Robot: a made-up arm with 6 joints.
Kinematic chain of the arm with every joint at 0, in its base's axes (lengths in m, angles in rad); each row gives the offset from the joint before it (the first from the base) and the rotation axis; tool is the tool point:
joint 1: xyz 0 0 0.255 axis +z
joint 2: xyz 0 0 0 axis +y
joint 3: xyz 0 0 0.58 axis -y
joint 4: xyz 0 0 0 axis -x
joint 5: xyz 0.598 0 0 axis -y
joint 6: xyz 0 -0.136 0 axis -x
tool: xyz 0 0 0
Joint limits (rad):
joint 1: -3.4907..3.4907
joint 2: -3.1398..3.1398
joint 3: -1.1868..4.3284
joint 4: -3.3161..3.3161
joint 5: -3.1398..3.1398
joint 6: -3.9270..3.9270
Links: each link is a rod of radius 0.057 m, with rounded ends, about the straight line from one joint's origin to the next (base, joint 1, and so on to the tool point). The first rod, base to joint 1, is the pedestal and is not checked.
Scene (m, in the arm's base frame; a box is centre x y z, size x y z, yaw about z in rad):
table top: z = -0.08
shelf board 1: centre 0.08 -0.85 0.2 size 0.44 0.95 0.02 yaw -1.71
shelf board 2: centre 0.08 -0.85 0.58 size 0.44 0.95 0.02 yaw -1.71
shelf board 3: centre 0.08 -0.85 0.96 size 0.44 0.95 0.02 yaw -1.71
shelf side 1: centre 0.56 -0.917 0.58 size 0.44 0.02 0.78 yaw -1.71
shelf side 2: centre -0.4 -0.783 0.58 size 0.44 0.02 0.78 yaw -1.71
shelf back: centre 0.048 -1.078 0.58 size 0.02 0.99 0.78 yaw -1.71
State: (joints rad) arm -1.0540 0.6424 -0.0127 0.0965 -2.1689 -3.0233
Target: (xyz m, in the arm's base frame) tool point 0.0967 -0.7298 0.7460
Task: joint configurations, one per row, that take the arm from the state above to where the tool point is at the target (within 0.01 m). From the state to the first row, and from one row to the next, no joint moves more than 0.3 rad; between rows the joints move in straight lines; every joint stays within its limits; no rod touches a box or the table.
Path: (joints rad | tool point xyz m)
1: -0.8970 0.4741 -0.2677 0.0376 -2.1689 -3.0233 | 0.3363 -0.6389 0.3708
2: -0.7400 0.3058 -0.5228 -0.0212 -2.1689 -3.0233 | 0.3342 -0.4893 0.3654
3: -0.8712 0.0387 -0.4393 -0.0031 -2.1689 -3.0233 | 0.2522 -0.5108 0.5591
4: -1.0024 -0.2283 -0.3557 0.0151 -2.1689 -3.0233 | 0.1342 -0.4627 0.7460
5: -1.1284 -0.0011 -0.1397 0.0636 -2.1689 -3.0233 | 0.1311 -0.5939 0.7609
6: -1.2544 0.2262 0.0764 0.1120 -2.1689 -3.0233 | 0.0967 -0.7298 0.7460

